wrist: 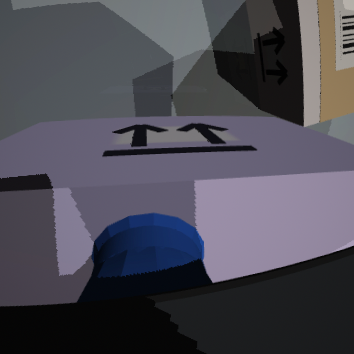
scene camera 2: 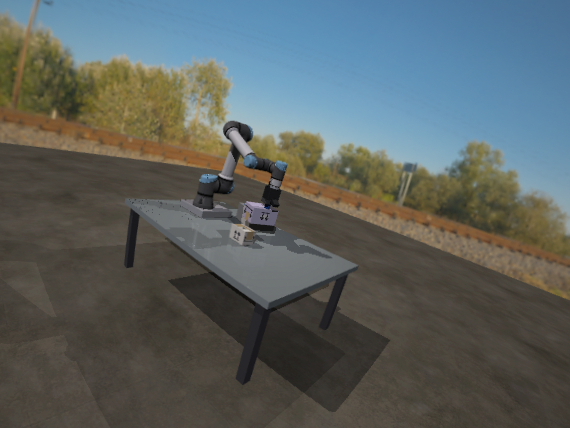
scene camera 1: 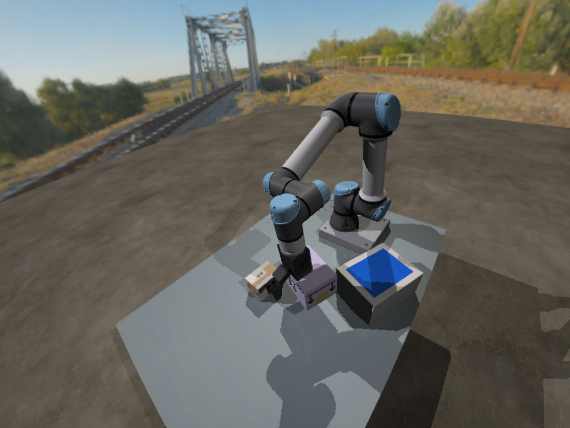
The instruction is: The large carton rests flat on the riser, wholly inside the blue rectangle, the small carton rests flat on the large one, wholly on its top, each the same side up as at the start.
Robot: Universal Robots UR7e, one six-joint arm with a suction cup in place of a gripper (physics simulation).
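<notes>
The large lilac carton (scene camera 1: 320,282) (scene camera 2: 261,215) (wrist: 280,200) hangs level under my suction gripper (scene camera 2: 268,206) (wrist: 149,250), whose blue cup is on its top face. The arrows on its side point down, away from the cup. It appears to be low above the table, between the small carton and the riser; any gap beneath is unclear. The small white and tan carton (scene camera 1: 261,281) (scene camera 2: 242,234) (wrist: 327,65) stands flat on the table, apart from the large one. The blue rectangle (scene camera 1: 382,270) lies on top of the riser (scene camera 1: 397,297) and bears no carton.
The grey table (scene camera 1: 210,345) (scene camera 2: 280,280) carries all of these. The robot's base plate (scene camera 1: 370,235) stands behind the riser and the large carton. The riser stands close to the table's right edge in the first scene view. Arm shadows cross the table.
</notes>
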